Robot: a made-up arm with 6 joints.
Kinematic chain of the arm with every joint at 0, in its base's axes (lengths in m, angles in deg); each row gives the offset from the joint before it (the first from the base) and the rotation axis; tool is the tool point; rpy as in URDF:
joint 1: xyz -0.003 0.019 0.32 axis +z
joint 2: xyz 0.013 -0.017 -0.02 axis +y
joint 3: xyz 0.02 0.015 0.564 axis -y
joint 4: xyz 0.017 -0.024 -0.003 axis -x
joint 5: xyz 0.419 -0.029 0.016 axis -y
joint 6: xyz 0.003 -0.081 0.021 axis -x
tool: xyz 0.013 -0.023 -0.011 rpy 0 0 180
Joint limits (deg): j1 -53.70..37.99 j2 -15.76..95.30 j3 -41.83..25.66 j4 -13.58..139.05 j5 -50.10..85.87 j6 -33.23..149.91
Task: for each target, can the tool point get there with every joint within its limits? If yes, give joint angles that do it. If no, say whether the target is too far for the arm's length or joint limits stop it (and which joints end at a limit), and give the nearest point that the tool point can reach.
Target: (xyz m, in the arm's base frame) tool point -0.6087 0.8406 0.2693
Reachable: no: joint limits stop it (at a limit: joint 1, joint 2, joint 3, joint 4) | nearest point 0.1483 0.2722 -0.0876 | short by 1.012 m
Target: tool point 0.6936 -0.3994 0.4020
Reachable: yes | joints -21.40 47.18 2.85 0.04 9.00 116.86
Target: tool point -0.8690 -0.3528 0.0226
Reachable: no: joint limits stop it (at a limit: joint 1, joint 2, joint 3, joint 4, joint 5) | nearest point -0.0026 -0.2552 -0.0757 | short by 0.877 m
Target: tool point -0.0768 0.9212 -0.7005
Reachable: no: too far | nearest point 0.3573 0.4261 -0.2412 | short by 0.803 m
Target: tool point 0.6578 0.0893 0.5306
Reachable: yes | joints -0.66 32.11 -13.67 122.79 69.12 94.63
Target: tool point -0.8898 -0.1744 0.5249
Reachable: no: joint limits stop it (at a limit: joint 1, joint 2, joint 3, joint 4, joint 5) | nearest point 0.0089 -0.2708 0.6709 | short by 0.916 m
